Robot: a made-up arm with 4 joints.
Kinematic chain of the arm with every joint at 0, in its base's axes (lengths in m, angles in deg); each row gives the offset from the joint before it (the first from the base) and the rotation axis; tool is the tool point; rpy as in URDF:
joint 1: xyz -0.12 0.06 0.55 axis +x
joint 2: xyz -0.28 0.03 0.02 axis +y
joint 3: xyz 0 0 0.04 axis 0.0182 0.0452 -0.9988
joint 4: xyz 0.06 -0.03 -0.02 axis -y
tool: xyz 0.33 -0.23 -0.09 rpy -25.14 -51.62 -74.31
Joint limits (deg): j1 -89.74..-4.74 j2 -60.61..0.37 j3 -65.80..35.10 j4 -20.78..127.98
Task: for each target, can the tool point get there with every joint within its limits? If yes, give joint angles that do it. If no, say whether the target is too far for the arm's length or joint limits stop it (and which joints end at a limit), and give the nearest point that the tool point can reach.
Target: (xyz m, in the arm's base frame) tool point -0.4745 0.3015 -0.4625
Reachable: no: too far | nearest point -0.2857 0.4744 0.2659 | short by 0.772 m
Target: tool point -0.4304 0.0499 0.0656
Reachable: no: joint limits stop it (at a limit: joint 2, joint 3, joint 4) | nearest point -0.0148 0.0543 0.2780 | short by 0.467 m
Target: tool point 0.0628 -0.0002 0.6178
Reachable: yes | joints -25.97 -5.63 -19.40 5.38
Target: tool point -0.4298 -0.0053 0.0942
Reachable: no: joint limits stop it (at a limit: joint 2, joint 3, joint 4) | nearest point -0.0148 0.0214 0.2807 | short by 0.456 m
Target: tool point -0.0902 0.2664 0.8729
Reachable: yes | joints -40.87 -37.62 -22.95 26.42
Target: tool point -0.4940 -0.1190 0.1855
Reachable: no: joint limits stop it (at a limit: joint 1, joint 2, joint 3, joint 4) | nearest point -0.2802 -0.3249 0.4090 | short by 0.372 m
